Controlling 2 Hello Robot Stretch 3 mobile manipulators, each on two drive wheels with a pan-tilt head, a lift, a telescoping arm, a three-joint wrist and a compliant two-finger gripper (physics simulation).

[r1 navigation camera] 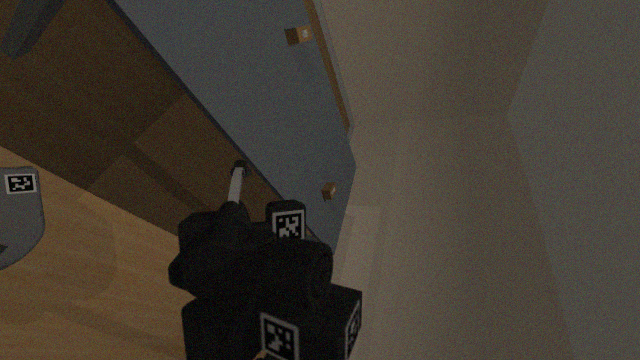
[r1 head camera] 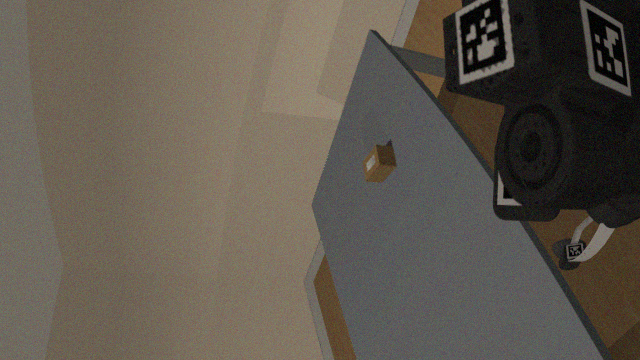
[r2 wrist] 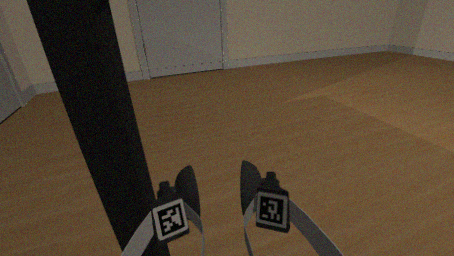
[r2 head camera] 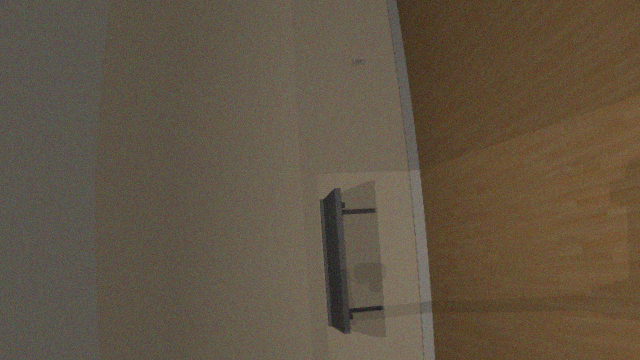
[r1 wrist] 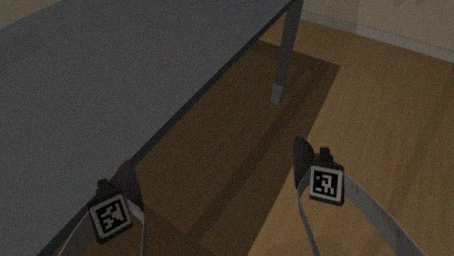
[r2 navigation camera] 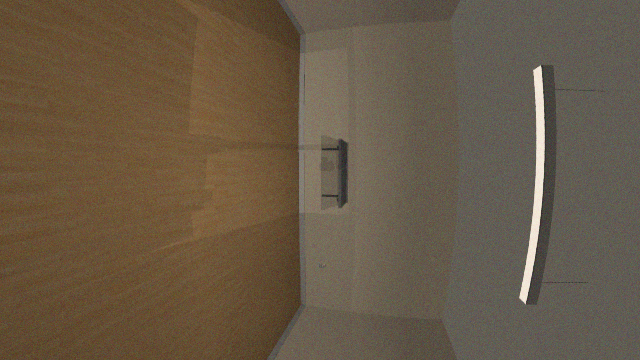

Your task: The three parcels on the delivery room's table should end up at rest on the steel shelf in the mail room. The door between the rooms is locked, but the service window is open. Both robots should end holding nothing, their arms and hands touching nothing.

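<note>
A small brown parcel (r1 head camera: pixel 380 164) (r1 navigation camera: pixel 328 191) with a white label stands near one end of the grey table (r1 head camera: pixel 440 240) (r1 navigation camera: pixel 240 100) (r1 wrist: pixel 110 85). A second brown parcel (r1 navigation camera: pixel 299 35) lies farther along the table, near its wall side. The third parcel does not show. The r1 gripper (r1 head camera: pixel 569 255) (r1 navigation camera: pixel 239 167) (r1 wrist: pixel 217 175) is open and empty beside the table's long edge; its left finger overlaps the edge in the wrist view, and contact cannot be told. The r2 gripper (r2 wrist: pixel 219 186) is open and empty above the wood floor. A grey wall shelf (r2 head camera: pixel 336 260) (r2 navigation camera: pixel 343 172) on two brackets shows in r2's views.
A table leg (r1 wrist: pixel 285 55) stands beyond r1's fingers. Part of r1's grey base (r1 navigation camera: pixel 22 217) shows at the left. A black post (r2 wrist: pixel 95 125) stands left of r2's fingers, and a grey door (r2 wrist: pixel 182 35) is in the wall behind. A ceiling lamp (r2 navigation camera: pixel 540 185) hangs above.
</note>
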